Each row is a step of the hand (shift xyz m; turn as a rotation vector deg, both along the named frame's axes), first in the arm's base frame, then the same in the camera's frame.
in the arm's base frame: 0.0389 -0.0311 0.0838 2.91 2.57 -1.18
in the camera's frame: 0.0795 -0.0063 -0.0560 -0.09 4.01 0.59
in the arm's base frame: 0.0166 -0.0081 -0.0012 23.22 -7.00 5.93
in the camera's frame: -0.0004 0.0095 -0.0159 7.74 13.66 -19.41
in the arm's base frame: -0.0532 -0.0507 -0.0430 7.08 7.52 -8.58
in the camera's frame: -0.0612 -0.0587 -0.0072 -5.42 11.89 3.07
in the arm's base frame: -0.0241 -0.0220 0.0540 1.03 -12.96 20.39
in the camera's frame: 0.0431 -0.0450 -0.0101 16.80 -11.20 -13.31
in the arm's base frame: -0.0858 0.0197 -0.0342 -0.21 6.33 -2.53
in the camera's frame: -0.0418 -0.0505 0.0679 -1.02 3.80 5.57
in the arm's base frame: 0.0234 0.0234 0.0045 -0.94 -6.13 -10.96
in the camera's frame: 0.0133 0.0301 0.0056 -12.08 -1.16 -3.37
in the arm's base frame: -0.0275 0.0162 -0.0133 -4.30 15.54 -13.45
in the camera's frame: -0.0134 -0.0104 0.0301 -10.05 8.11 16.55
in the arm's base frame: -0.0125 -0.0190 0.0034 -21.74 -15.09 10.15
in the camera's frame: -0.0030 -0.0210 -0.0089 2.90 -28.17 -1.20
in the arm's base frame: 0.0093 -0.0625 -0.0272 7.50 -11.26 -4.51
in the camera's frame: -0.0389 -0.0182 -0.0537 -5.73 1.34 -12.99
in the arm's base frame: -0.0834 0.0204 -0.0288 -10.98 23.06 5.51
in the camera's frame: -0.0361 -0.0496 0.0666 8.83 1.76 24.53
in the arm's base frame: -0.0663 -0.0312 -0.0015 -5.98 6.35 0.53
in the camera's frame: -0.0190 -0.0698 0.0118 1.02 -1.66 8.52
